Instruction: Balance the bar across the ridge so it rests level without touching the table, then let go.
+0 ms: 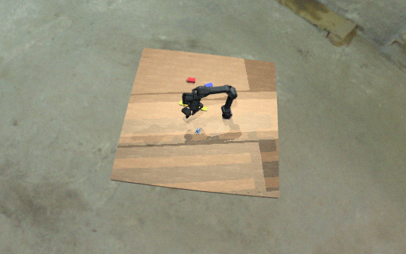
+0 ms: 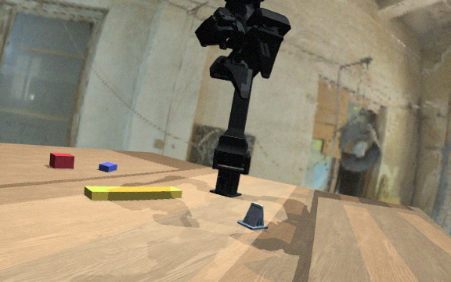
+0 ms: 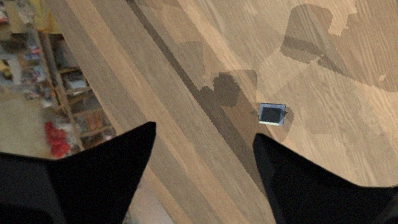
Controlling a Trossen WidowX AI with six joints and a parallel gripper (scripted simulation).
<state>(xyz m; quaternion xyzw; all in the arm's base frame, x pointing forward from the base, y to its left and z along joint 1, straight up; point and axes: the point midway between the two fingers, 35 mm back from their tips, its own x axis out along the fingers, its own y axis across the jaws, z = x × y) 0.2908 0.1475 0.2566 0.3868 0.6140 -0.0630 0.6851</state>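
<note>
Now: gripper tip 22 cm above the yellow bar, 21 cm to the left of it and 1 cm past it. From my gripper tip the other things lie so: blue block: 44 cm to the right, 22 cm below, 12 cm behind; red block: 47 cm to the right, 21 cm below, 4 cm ahead.
</note>
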